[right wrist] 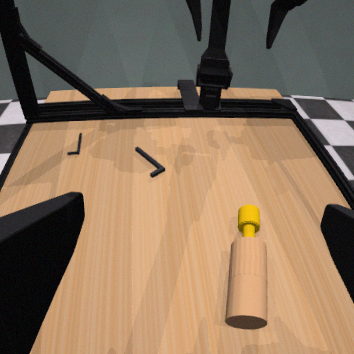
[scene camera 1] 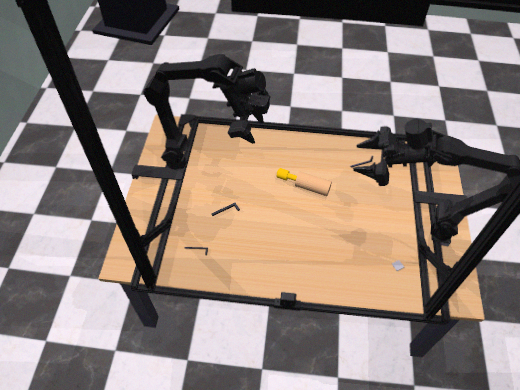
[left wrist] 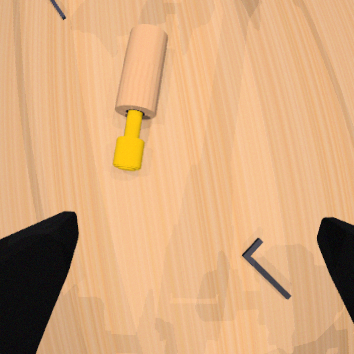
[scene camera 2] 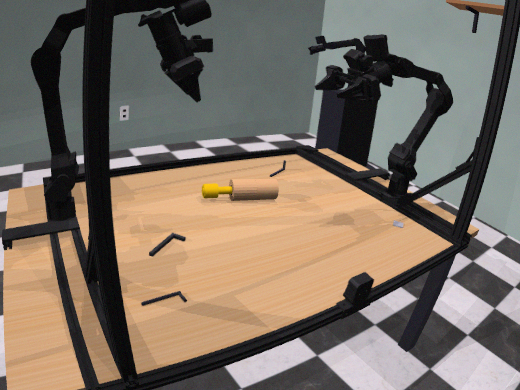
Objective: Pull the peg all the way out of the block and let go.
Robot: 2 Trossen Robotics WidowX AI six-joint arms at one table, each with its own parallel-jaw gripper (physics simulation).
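Frame: origin at the left arm's base, x up, y ahead, z left, level; millimetres.
Seen in the pictures: left gripper, fingertip midpoint: (right wrist: 233, 43) (scene camera 1: 258, 132) (left wrist: 202, 227) (scene camera 2: 193, 97); right gripper, fingertip midpoint: (right wrist: 207, 211) (scene camera 1: 354, 157) (scene camera 2: 325, 91); left arm's base, origin of the base link: (right wrist: 208, 104) (scene camera 1: 176, 164) (scene camera 2: 61, 217); right arm's base, origin of the base link: (scene camera 1: 441, 234) (scene camera 2: 397, 192).
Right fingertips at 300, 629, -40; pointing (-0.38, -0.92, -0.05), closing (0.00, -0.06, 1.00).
Note:
Offsets run from my right fingertips to a thing's top centre, as dx, dy, dz. Level surfaces: height alone.
The yellow peg @[-273, -191, +102] (scene camera 1: 283, 174) (scene camera 2: 210, 190) (left wrist: 128, 153) (right wrist: 248, 218) lies on its side, its wide head and part of its thin shaft outside the block; the rest of the shaft is hidden inside. The block @[-263, -118, +95] (scene camera 1: 313, 183) (scene camera 2: 254, 189) (left wrist: 143, 71) (right wrist: 247, 285) is a light wooden cylinder lying on the table. My left gripper (scene camera 1: 257, 131) (left wrist: 202, 227) (right wrist: 233, 43) is open and empty, pointing down, above the table and to the left of the peg head in scene camera 1. My right gripper (scene camera 1: 356, 157) (scene camera 2: 327, 92) (right wrist: 207, 211) is open and empty, raised beyond the block's far end.
Black L-shaped keys @[-311, -385, -97] (scene camera 1: 226, 209) (scene camera 2: 167, 244) (left wrist: 267, 276) (right wrist: 150, 162) lie on the wooden table @[dx -319] (scene camera 1: 300, 240); one is near the right gripper in scene camera 1. A small grey tile @[-316, +222, -132] (scene camera 1: 398, 265) (scene camera 2: 398, 224) lies at the right. Black frame rails and posts (scene camera 1: 90, 135) border the table.

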